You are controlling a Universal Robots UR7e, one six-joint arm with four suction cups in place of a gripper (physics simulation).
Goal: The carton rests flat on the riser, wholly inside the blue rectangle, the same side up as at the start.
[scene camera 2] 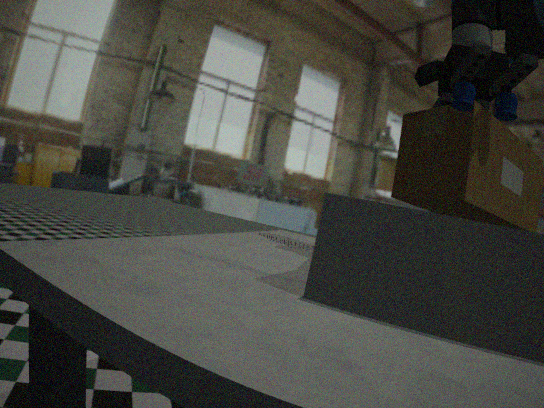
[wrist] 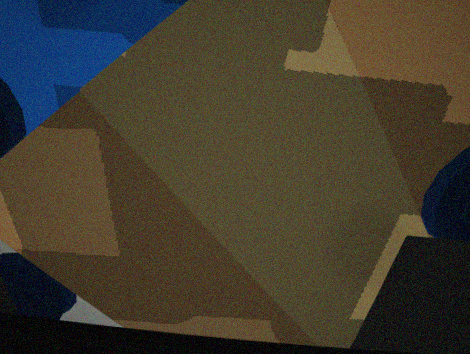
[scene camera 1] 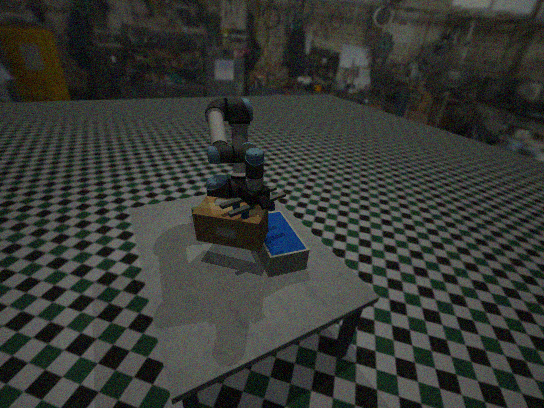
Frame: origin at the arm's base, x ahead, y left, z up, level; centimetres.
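Seen in the pictures: hand at its tool point: [wrist: 211, 238] [scene camera 1: 253, 210].
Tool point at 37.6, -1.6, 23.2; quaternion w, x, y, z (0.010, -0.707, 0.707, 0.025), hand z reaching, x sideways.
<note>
A point is followed by its place in that frame, as x, y, z.
The brown carton [scene camera 1: 230, 231] {38.7, -14.5, 16.9} [scene camera 2: 432, 160] {43.9, 0.4, 15.4} [wrist: 250, 150] {41.6, -2.5, 24.6} hangs under my suction gripper [scene camera 1: 251, 205] {37.6, -1.6, 23.2} [scene camera 2: 484, 101], whose blue cups meet its top face. Its underside is off the table, and its shadow lies on the table below in scene camera 1. The grey riser [scene camera 1: 290, 262] {56.1, 7.8, 0.9} [scene camera 2: 400, 280] {49.1, 19.7, -0.9} stands to the right of the carton in scene camera 1. The blue rectangle [scene camera 1: 287, 237] {45.8, 14.0, 6.4} [wrist: 30, 65] {38.2, 16.5, 6.4} covers most of the riser's top. The carton's right end hides part of the riser's left side. In the wrist view the carton's edge runs diagonally across the blue. The gap under the carton is hard to judge.
The grey table [scene camera 1: 310, 305] {76.2, 2.7, -5.6} [scene camera 2: 200, 310] {65.9, 28.7, -5.6} carries the riser. Its front edge and dark legs show in scene camera 1. The arm [scene camera 1: 240, 135] {1.6, 13.4, 45.6} stands behind the carton. A checkered floor [scene camera 1: 450, 280] surrounds the table.
</note>
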